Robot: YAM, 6 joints.
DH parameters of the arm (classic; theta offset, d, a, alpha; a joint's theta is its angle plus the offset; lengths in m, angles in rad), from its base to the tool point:
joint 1: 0 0.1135 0.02 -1.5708
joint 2: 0 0 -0.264 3.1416
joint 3: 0.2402 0 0.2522 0
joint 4: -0.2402 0 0.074 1.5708
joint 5: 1.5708 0 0 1.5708
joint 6: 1.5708 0.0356 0 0
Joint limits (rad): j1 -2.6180..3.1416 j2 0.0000..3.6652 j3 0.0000..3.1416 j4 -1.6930..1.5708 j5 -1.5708..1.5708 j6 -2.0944..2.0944
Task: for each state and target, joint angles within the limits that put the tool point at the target. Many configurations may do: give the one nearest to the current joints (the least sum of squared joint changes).
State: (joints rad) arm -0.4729 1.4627 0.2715 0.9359 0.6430 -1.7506
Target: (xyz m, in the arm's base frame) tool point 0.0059 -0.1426 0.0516
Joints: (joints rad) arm -1.3433 1.6225 0.0000 0.7033 0.8359 -1.7506
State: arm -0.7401 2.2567 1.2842 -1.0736 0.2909 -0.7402
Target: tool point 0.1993 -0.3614 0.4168
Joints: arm -1.0402 1.8399 2.0250 -0.7229 0.3132 -0.7402
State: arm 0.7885 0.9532 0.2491 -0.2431 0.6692 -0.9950
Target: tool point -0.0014 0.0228 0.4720
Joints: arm 1.3339 0.3811 1.0281 -0.0105 -0.1897 -0.9950
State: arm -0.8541 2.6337 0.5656 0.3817 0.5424 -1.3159
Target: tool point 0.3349 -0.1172 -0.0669
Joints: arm -0.2905 2.5177 0.9788 0.4872 0.4773 -1.3159
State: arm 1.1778 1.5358 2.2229 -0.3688 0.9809 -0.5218
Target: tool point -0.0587 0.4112 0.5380
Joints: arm 1.7763 1.9688 2.4004 -0.1819 0.8373 -0.5218
